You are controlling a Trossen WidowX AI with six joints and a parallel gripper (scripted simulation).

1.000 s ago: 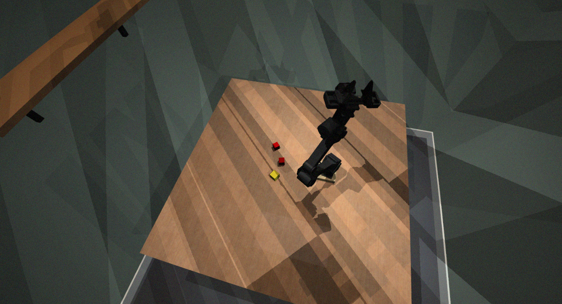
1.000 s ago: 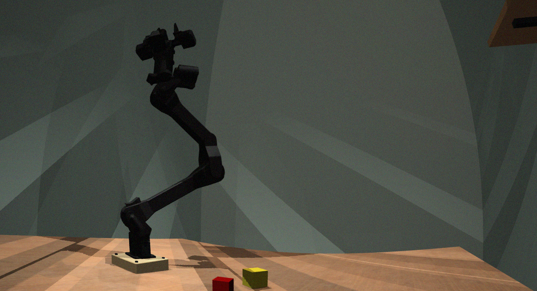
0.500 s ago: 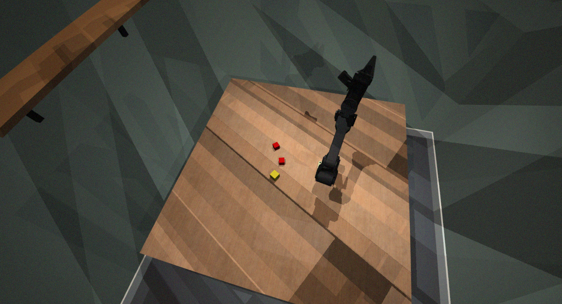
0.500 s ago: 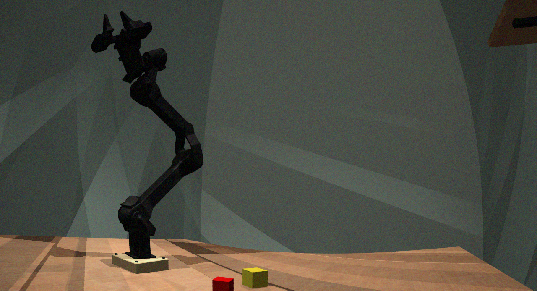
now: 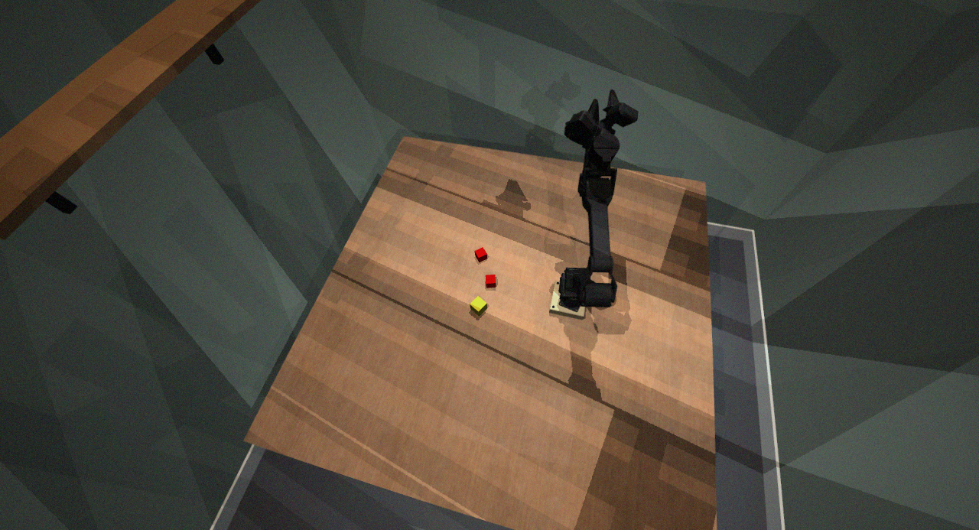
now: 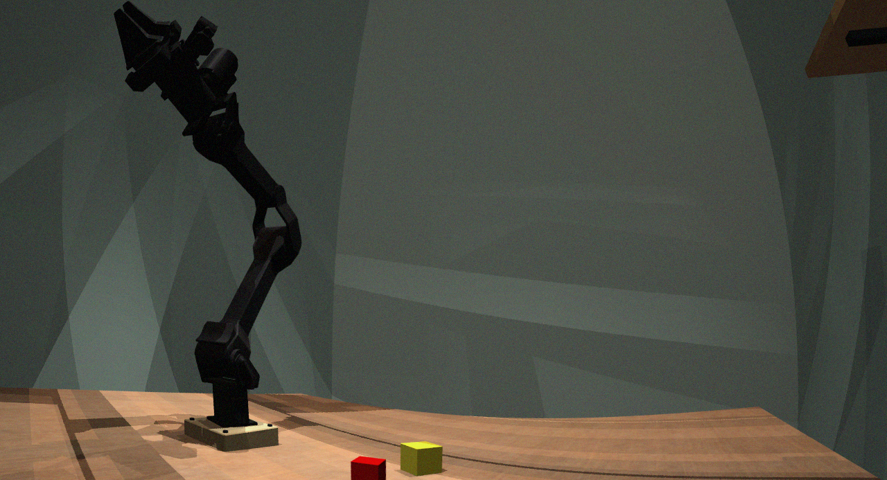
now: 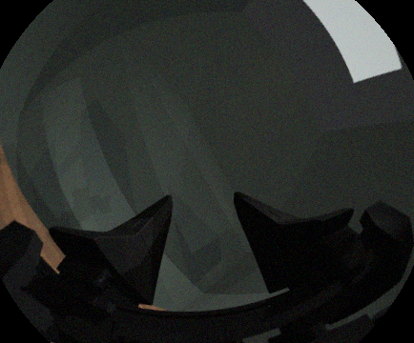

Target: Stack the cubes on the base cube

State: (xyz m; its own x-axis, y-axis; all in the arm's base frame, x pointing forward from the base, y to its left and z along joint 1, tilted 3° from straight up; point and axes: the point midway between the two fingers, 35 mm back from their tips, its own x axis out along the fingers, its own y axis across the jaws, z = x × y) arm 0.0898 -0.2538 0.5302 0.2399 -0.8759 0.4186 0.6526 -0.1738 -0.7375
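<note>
Now: the yellow cube 54 cm below my gripper tip, 45 cm to the left of it and 17 cm ahead of it.
</note>
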